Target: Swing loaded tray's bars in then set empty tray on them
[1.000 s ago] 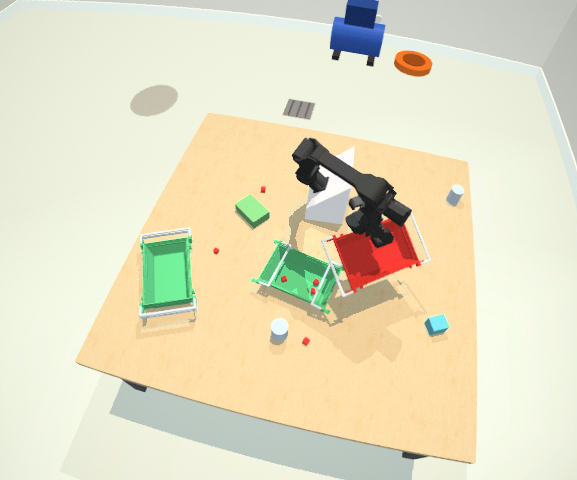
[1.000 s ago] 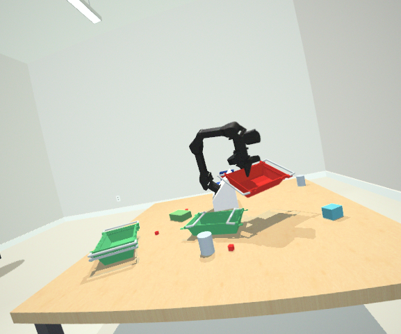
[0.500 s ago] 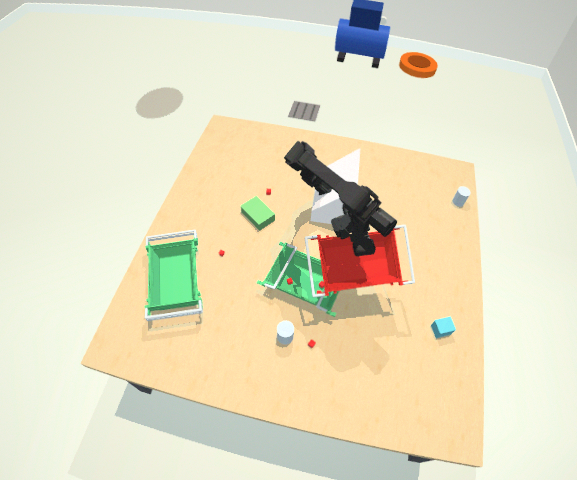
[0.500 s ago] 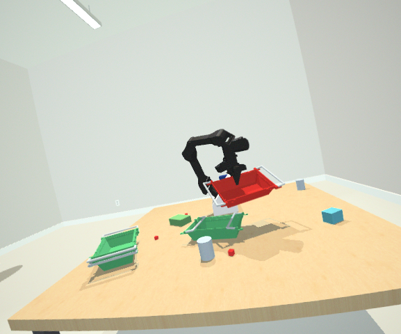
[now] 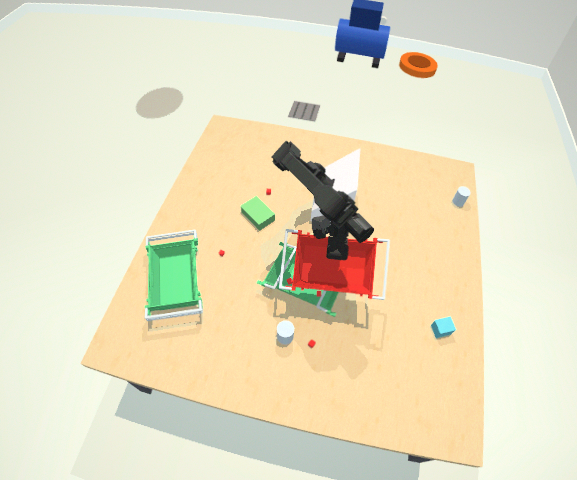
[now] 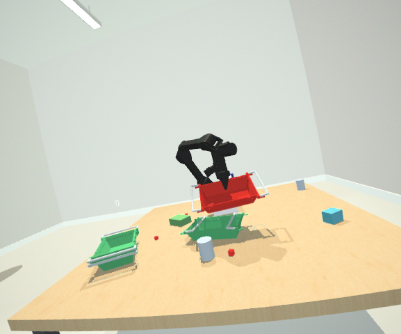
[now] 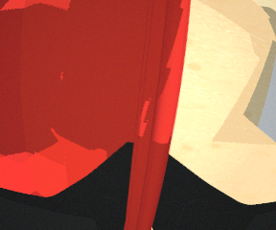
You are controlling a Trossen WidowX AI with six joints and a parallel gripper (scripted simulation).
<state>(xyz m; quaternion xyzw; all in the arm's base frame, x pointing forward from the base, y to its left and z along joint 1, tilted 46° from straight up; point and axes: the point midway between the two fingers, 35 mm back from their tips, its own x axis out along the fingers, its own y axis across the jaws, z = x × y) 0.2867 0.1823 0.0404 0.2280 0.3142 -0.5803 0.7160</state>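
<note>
Right now the red tray is 70 mm ahead of my gripper tip and 10 mm to the left of it. Round my gripper tip: cyan cube: 420 mm to the left, 170 mm below, 90 mm ahead; flat green block: 340 mm to the right, 170 mm below, 170 mm behind.
</note>
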